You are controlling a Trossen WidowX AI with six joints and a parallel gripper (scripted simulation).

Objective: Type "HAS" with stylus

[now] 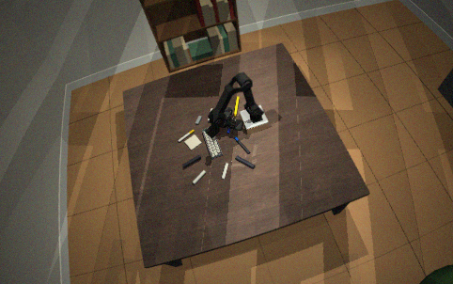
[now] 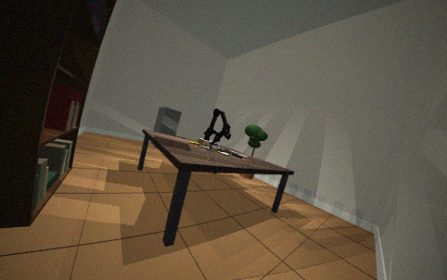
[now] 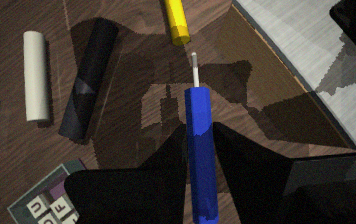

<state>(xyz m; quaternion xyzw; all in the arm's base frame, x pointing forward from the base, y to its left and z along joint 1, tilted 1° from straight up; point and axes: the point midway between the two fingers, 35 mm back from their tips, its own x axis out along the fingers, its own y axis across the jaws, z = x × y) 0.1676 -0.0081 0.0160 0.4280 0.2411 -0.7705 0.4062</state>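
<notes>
My gripper tip is now 10 mm past the blue stylus and 10 mm to the left of it. The rest, counted from my gripper tip: yellow cylinder (80 mm behind, 150 mm to the right, 50 mm below); paper note (260 mm ahead, 10 mm to the left, 50 mm below); key (150 mm ahead, 20 mm to the left, 40 mm below).
</notes>
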